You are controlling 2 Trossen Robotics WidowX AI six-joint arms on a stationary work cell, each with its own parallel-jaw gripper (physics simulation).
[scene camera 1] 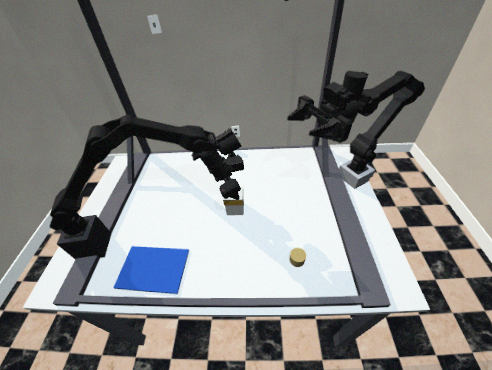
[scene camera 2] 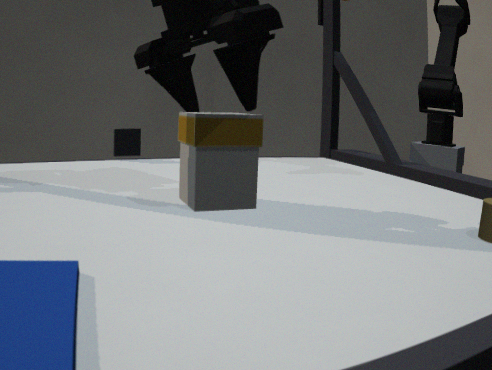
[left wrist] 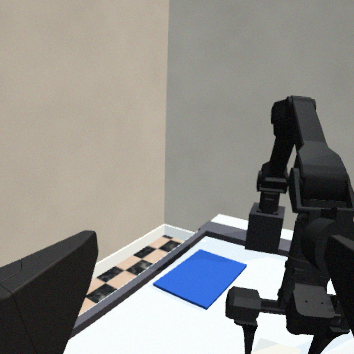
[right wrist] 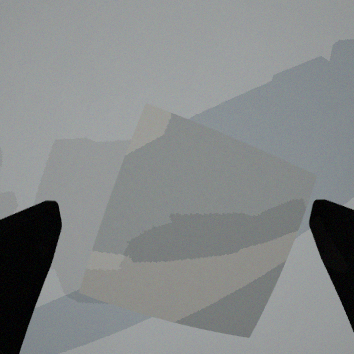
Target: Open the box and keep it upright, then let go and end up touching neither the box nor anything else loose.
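Where they show: left gripper, fingertip midpoint: [scene camera 1: 298, 125] [left wrist: 216, 247]; right gripper, fingertip midpoint: [scene camera 2: 221, 113] [right wrist: 188, 214]; left arm's base at its link origin: [scene camera 1: 357, 167] [scene camera 2: 439, 144]; right arm's base at its link origin: [scene camera 1: 76, 228] [left wrist: 267, 209].
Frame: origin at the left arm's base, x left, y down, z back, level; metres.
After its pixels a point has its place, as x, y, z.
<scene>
The box [scene camera 1: 234, 209] {-0.095, 0.022, -0.529} [scene camera 2: 225, 177] {-0.096, 0.025, -0.531} stands upright, a grey body with its lid [scene camera 2: 227, 131] {-0.094, -0.019, -0.533} [right wrist: 200, 185] {-0.121, -0.036, -0.497} on top. The lid has an orange-yellow band and a pale top, and it sits closed on the body. My right gripper [scene camera 1: 237, 184] {-0.127, -0.036, -0.506} [scene camera 2: 221, 107] {-0.127, -0.036, -0.506} [right wrist: 188, 214] {-0.127, -0.036, -0.506} is open and points down at the lid. Its fingertips are at about the height of the lid's top, one toward each side, with nothing held; whether a tip touches the lid cannot be told. My left gripper [scene camera 1: 301, 126] {0.000, -0.316, -0.352} [left wrist: 216, 247] {0.000, -0.316, -0.352} is open and empty, raised high at the back right in the first scene view.
A flat blue square [scene camera 1: 152, 270] {-0.033, 0.050, -0.866} [scene camera 2: 35, 310] {0.003, 0.050, -0.792} [left wrist: 200, 279] {-0.036, 0.050, -0.838} lies at the front left of the table in the first scene view. A small gold cylinder [scene camera 1: 297, 257] {0.178, 0.023, -0.451} [scene camera 2: 486, 220] {0.155, 0.039, -0.461} stands at the front right. A dark frame [scene camera 1: 220, 301] {0.169, 0.038, -0.714} borders the table, with posts at the back.
</scene>
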